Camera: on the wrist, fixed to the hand. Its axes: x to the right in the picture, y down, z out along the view.
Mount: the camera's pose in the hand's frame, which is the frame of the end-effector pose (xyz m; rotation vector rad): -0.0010 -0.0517 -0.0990 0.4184 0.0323 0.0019
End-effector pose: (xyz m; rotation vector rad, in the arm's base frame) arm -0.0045 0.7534 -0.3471 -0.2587 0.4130 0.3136
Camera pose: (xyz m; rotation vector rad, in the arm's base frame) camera -0.0221 0.6752 -0.4249 0.1459 0.5001 0.2185
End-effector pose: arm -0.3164 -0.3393 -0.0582 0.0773 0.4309 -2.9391
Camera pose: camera -0.3218 -0.2617 -0.1384 0.1766 -0.1859 -2.9778
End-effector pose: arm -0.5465 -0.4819 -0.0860 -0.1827 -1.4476 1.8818
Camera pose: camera -0.4700 -0.4012 -0.0756 -0.0125 -1.0025 2.1240
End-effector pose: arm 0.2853 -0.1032 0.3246 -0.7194 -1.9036 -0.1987
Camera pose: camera 0.3335 -0.1893 0.3769 -0.4310 -1.8324 0.1856
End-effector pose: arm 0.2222 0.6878 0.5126 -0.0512 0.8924 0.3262
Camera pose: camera 0.1623 0.6208 0.4463 0.3316 0.9776 0.1357
